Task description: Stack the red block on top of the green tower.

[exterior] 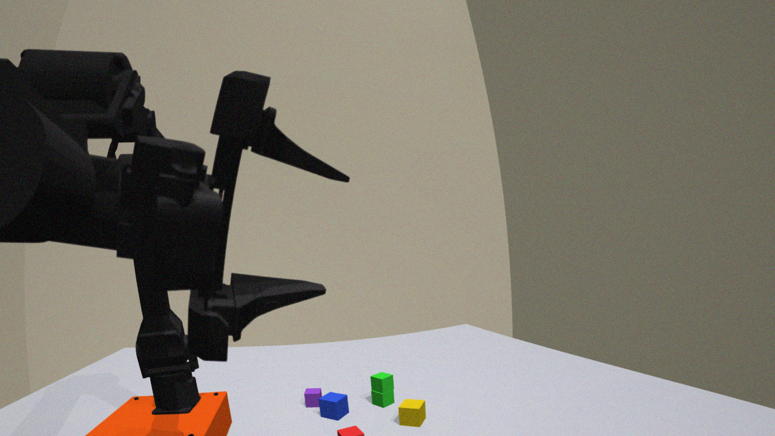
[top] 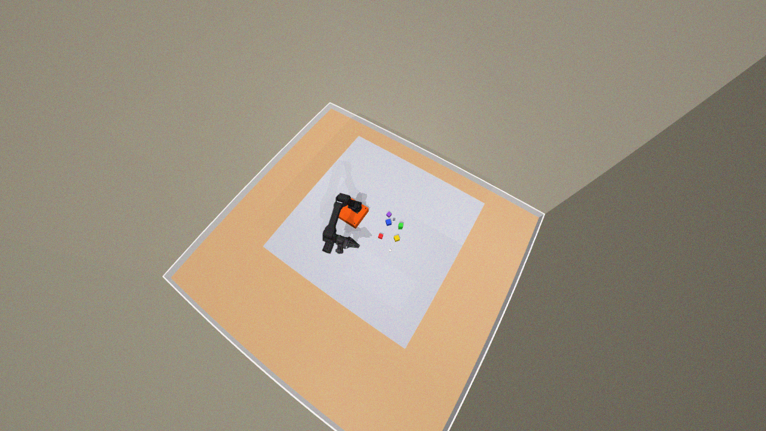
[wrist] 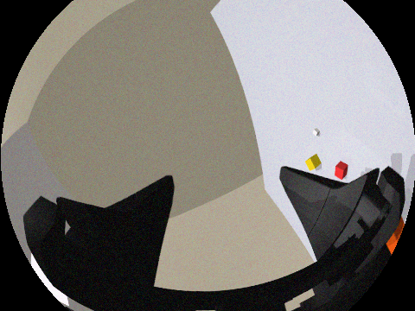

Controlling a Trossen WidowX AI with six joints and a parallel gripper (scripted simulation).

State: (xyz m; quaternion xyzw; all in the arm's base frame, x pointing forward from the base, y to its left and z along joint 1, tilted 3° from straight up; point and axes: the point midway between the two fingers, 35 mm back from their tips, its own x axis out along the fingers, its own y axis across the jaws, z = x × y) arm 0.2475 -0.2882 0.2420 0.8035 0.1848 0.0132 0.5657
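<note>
Right now my gripper tip is 400 mm to the right of the small dark cube, 300 mm above it and 10 mm short of it. Round my gripper tip: blue block (340 mm to the left, 290 mm below); tiny white cube (300 mm below, 170 mm to the left, 140 mm ahead); yellow block (290 mm below, 270 mm to the left, 120 mm ahead).
</note>
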